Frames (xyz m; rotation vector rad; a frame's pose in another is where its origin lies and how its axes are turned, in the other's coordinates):
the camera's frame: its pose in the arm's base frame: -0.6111 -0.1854 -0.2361 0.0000 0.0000 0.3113
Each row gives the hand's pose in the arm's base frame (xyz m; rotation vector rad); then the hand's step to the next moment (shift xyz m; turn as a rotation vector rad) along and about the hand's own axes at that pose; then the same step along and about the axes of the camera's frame.
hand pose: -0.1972 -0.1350 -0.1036 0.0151 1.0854 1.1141
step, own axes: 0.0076 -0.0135 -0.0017 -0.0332 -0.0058 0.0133
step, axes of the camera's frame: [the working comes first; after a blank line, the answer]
step, axes of the arm's base frame: 0.0085 -0.0020 -0.0129 0.0130 -0.0205 0.0269

0.0075 -0.0045 -0.0129 0.0061 -0.0234 0.0269
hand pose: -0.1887 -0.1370 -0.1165 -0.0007 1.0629 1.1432
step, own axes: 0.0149 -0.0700 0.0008 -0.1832 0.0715 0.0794
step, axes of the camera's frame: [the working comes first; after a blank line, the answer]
step, axes of the arm's base frame: 0.0520 -0.0215 -0.0443 -0.0001 -0.0613 0.2030

0.0429 -0.0364 -0.0443 -0.0189 -0.0583 0.2030
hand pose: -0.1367 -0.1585 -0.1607 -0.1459 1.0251 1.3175
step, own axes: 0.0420 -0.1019 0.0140 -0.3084 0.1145 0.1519
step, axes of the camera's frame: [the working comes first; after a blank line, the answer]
step, axes of the arm's base frame: 0.0891 0.0076 -0.0660 0.0144 -0.0938 0.3497

0.0871 -0.0201 -0.0660 -0.0151 -0.0937 0.3497
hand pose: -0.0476 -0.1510 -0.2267 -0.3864 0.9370 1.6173
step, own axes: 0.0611 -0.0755 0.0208 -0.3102 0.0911 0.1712
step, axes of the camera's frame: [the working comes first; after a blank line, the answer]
step, axes of the arm's base frame: 0.0583 0.0571 -0.0567 0.0412 -0.0804 0.3545

0.0730 0.0364 -0.0567 0.0146 -0.0891 0.3545
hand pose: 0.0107 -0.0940 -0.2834 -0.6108 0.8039 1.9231
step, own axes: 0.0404 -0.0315 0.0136 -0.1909 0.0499 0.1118
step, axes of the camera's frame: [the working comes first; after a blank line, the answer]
step, axes of the arm's base frame: 0.0091 0.0441 -0.0279 0.0303 -0.0425 0.2207

0.0222 0.0392 -0.0279 0.0158 -0.0498 0.2207
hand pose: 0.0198 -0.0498 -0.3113 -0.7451 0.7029 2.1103
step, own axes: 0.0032 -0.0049 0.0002 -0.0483 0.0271 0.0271
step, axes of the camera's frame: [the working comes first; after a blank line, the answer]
step, axes of the arm's base frame: 0.0022 0.0044 -0.0032 -0.0037 -0.0195 0.0584

0.0034 0.0035 -0.0032 -0.0094 -0.0174 0.0584
